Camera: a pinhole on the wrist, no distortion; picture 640 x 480 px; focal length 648.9 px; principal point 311.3 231.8 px. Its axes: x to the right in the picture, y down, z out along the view. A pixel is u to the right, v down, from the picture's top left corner.
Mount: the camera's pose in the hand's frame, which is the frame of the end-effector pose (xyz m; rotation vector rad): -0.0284 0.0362 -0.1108 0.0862 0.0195 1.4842
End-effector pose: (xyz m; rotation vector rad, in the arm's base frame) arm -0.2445 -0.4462 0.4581 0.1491 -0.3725 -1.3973
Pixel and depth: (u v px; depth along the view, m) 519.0 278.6 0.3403
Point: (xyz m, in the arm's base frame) -0.2051 -0.3758 0.7152
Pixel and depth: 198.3 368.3 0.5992
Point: -0.5065 -0.2837 0.8685
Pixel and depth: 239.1 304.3 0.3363
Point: -0.3398 -0.3767 0.6564
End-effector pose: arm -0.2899 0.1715 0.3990 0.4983 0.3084 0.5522
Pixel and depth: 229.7 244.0 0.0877
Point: -0.3290 0.1816 0.3941
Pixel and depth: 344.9 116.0 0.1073
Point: -0.3082 0.1983 0.4137
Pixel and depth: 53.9 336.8 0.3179
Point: -0.2211 -0.0162 0.5280
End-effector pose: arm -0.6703 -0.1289 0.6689 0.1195 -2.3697 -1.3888
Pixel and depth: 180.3 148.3 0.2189
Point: -0.7207 -0.0567 0.6097
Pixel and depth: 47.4 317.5 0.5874
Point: -0.7916 0.1685 0.2504
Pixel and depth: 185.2 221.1 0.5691
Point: -0.8585 0.1885 0.3899
